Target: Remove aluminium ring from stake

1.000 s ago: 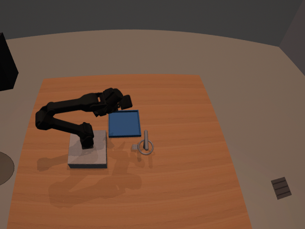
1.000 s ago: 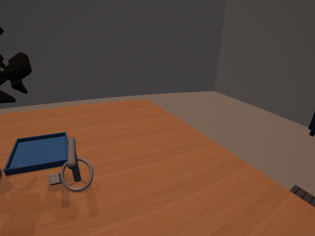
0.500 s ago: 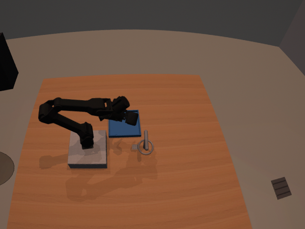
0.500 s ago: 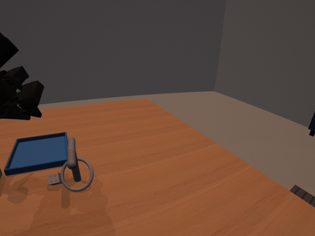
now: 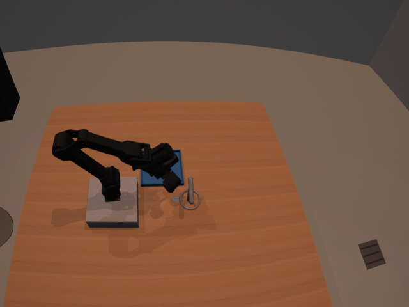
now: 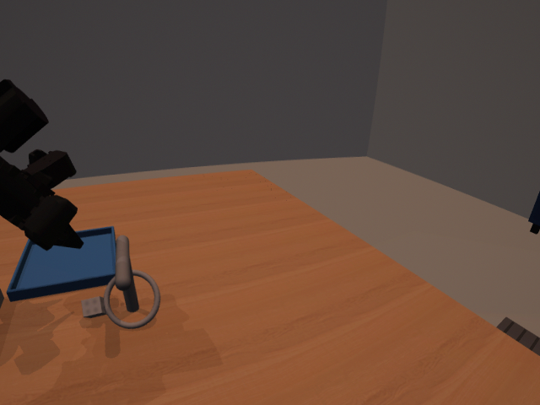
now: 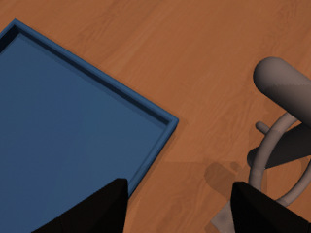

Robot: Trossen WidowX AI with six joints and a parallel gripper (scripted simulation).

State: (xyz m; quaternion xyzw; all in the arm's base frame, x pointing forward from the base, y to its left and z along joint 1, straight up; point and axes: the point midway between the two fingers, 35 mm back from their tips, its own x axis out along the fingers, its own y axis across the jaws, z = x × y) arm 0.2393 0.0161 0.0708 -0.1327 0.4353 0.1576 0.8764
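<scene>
Now: gripper tip 80 mm to the left of the aluminium ring, 70 mm above it and 50 mm short of it. The rest, counted from my gripper tip: blue tray (120 mm to the left, 100 mm below, 20 mm behind).
</scene>
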